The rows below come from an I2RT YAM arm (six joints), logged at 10 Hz.
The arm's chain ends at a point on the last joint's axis. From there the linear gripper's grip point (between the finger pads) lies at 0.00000 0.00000 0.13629 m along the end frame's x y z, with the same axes.
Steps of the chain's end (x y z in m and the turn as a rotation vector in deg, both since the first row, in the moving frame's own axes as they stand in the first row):
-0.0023, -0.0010, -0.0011, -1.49, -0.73, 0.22
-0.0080, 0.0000, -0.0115, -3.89, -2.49, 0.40
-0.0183, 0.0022, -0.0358, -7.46, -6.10, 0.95
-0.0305, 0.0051, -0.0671, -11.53, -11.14, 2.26
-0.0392, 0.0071, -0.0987, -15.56, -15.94, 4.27
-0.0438, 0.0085, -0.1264, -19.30, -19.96, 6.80
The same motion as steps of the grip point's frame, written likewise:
-0.0040, 0.0025, -0.0012, -1.49, -0.73, 0.22
-0.0139, 0.0092, -0.0119, -3.89, -2.49, 0.40
-0.0329, 0.0197, -0.0377, -7.46, -6.10, 0.95
-0.0572, 0.0316, -0.0724, -11.53, -11.14, 2.26
-0.0775, 0.0418, -0.1089, -15.56, -15.94, 4.27
-0.0920, 0.0498, -0.1421, -19.30, -19.96, 6.80

